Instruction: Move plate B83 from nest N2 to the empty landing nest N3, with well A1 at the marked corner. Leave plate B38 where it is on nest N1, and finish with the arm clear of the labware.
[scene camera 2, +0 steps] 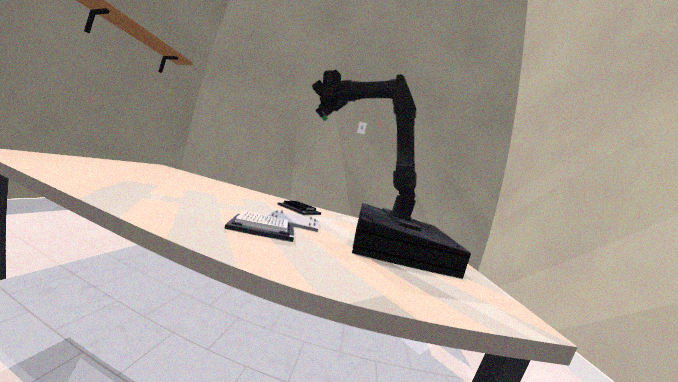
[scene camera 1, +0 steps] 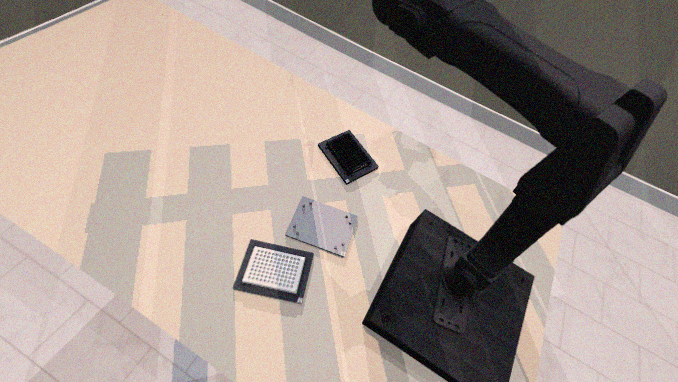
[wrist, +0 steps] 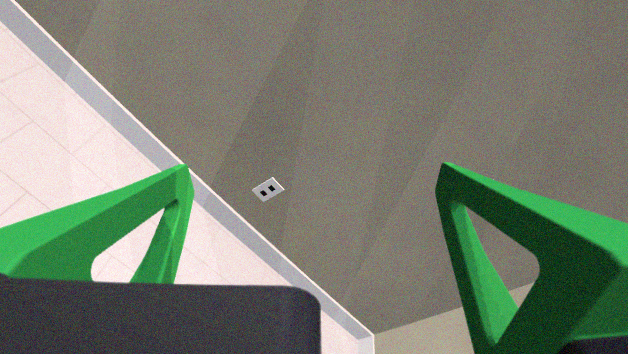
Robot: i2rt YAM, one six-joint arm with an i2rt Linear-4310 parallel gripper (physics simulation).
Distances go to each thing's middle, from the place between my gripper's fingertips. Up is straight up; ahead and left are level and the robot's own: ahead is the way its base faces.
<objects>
Right now my hand is 480 mm above the grey plate with pegs (scene camera 1: 325, 227), 350 mm to the right of it and 30 mm short of it.
</objects>
